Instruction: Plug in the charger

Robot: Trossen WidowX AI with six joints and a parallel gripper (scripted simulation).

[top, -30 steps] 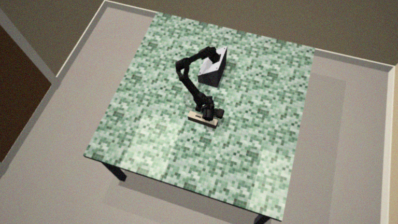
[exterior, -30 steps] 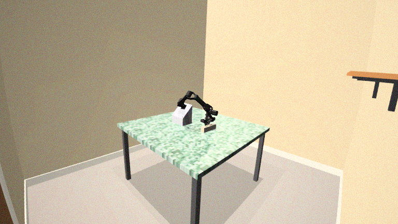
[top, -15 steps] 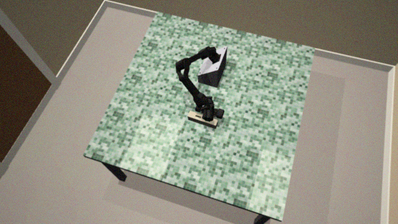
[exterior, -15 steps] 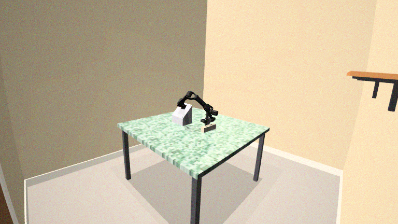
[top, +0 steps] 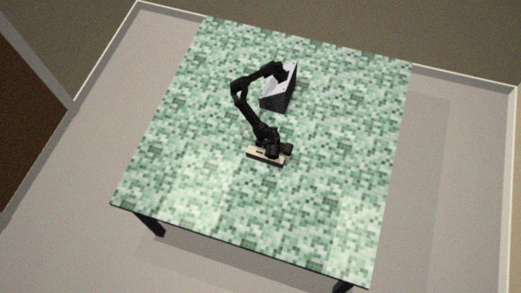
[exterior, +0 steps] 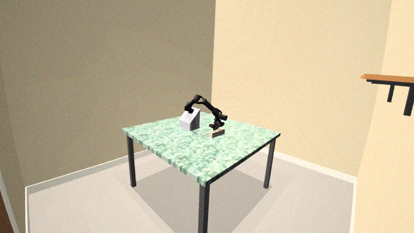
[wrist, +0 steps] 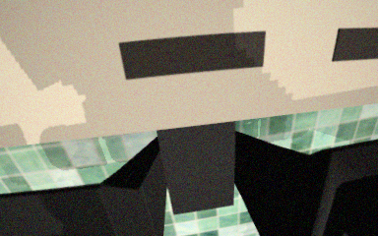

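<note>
Right now the black charger is 2 cm ahead of my gripper tip and 1 cm above it.
</note>
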